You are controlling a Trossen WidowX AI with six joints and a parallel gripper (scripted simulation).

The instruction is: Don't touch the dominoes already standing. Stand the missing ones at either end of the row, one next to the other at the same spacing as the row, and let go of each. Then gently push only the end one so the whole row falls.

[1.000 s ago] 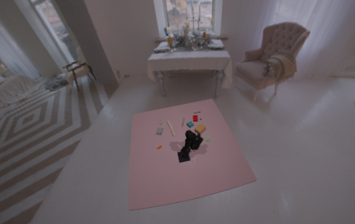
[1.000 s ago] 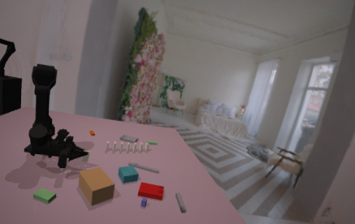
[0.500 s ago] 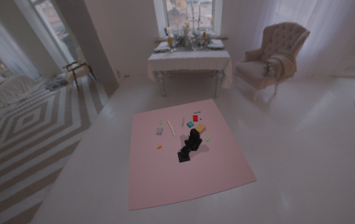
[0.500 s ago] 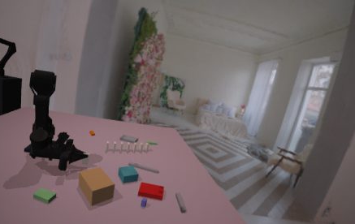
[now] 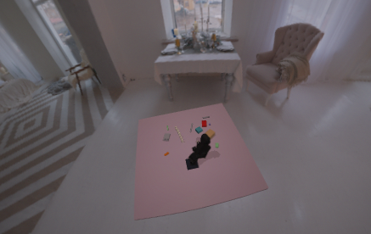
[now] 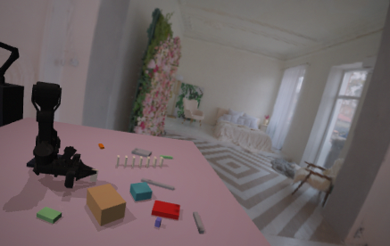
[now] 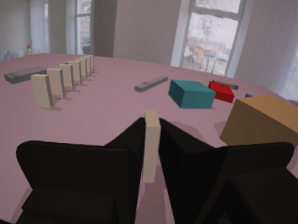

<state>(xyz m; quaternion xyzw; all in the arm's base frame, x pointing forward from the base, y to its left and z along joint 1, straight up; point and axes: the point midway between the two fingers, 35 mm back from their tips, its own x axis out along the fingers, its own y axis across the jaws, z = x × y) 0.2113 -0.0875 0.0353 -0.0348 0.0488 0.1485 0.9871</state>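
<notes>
The tan cube lies 160 mm to the right of my gripper tip, 80 mm ahead of it and 20 mm below it. Round my gripper tip: green tile: 220 mm to the right, 60 mm behind, 40 mm below; teal block: 190 mm ahead, 40 mm to the right, 30 mm below; grey bar: 250 mm ahead, 50 mm to the left, 40 mm below.
</notes>
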